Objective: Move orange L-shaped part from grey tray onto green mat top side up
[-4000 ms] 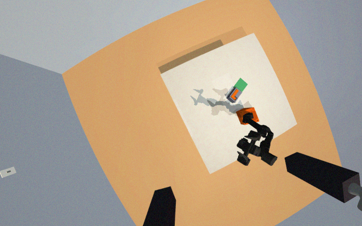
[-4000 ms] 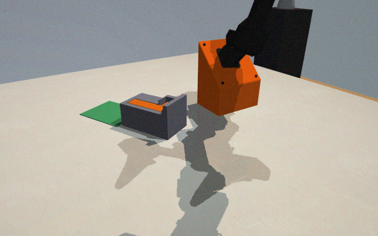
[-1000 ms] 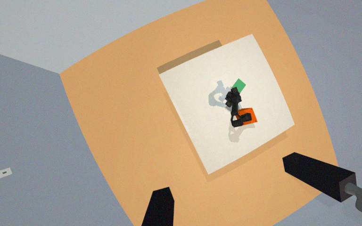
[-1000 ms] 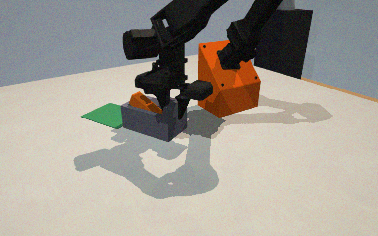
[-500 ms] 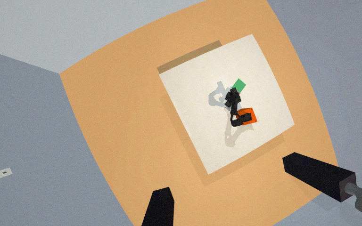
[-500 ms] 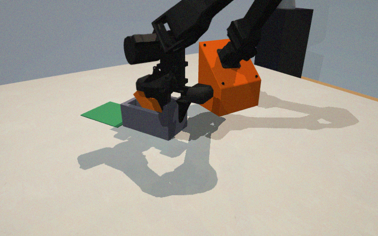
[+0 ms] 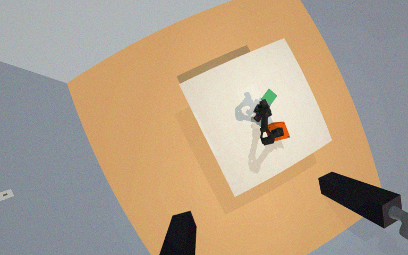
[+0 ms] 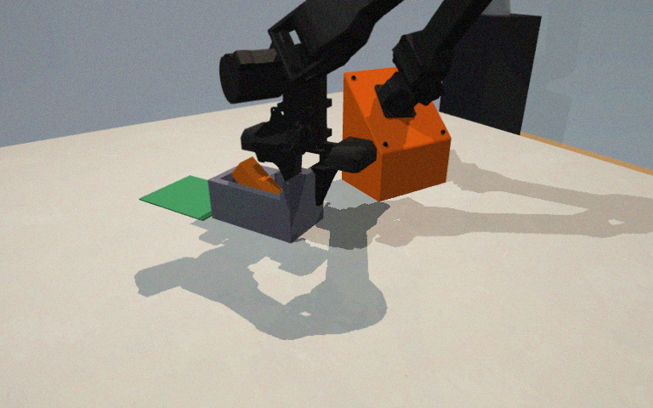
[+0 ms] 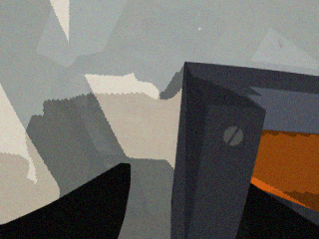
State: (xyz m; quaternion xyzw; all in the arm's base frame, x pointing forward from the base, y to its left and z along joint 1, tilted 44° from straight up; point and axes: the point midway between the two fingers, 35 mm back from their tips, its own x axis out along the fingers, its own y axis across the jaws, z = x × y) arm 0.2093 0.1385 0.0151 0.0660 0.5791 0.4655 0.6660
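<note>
Now: the orange L-shaped part 3 cm ahead of my gripper tip, 5 cm to the right of it and 1 cm below it. Round my gripper tip: green mat: 12 cm ahead, 20 cm to the right, 6 cm below.
</note>
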